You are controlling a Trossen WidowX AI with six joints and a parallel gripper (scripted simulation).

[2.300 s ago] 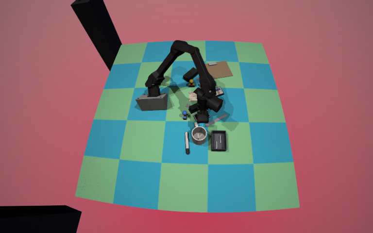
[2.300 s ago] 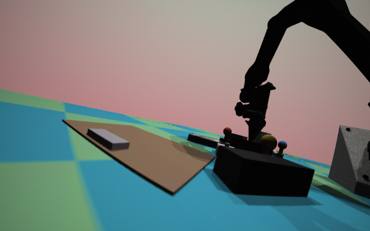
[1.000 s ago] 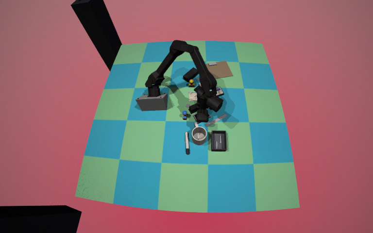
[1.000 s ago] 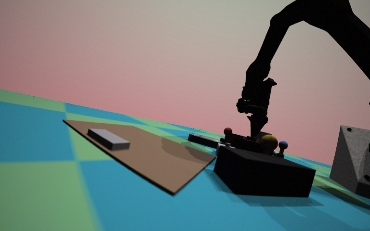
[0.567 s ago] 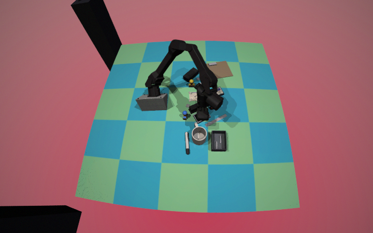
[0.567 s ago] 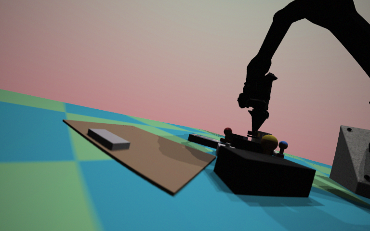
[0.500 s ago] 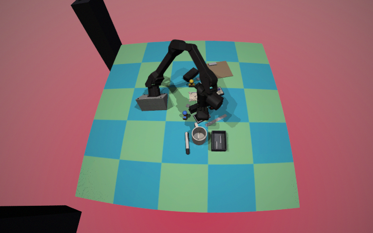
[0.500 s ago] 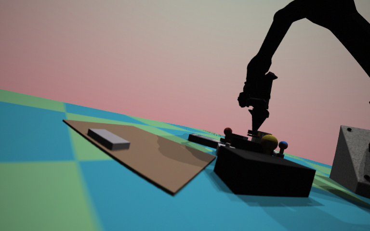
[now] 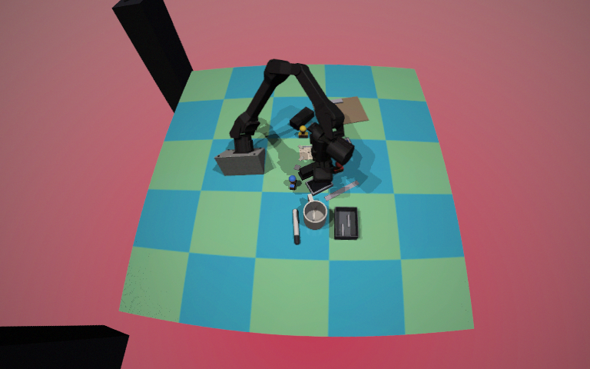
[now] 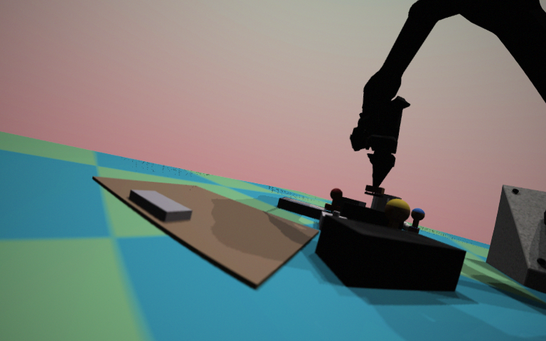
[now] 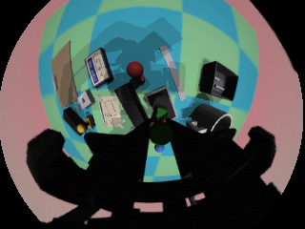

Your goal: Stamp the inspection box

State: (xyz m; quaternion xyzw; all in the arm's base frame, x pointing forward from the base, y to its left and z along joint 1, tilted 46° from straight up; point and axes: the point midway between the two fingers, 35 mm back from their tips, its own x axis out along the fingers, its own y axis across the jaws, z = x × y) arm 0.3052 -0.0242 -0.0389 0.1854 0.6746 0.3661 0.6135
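My gripper tip is 130 mm to the right of the cream card, 90 mm above it and 50 mm past it. From my gripper tip the other things lie so: black bar: 80 mm below, 50 mm to the left, 20 mm behind; black-framed ink pad: 90 mm below, 20 mm to the right; green stamp: right at my gripper tip.
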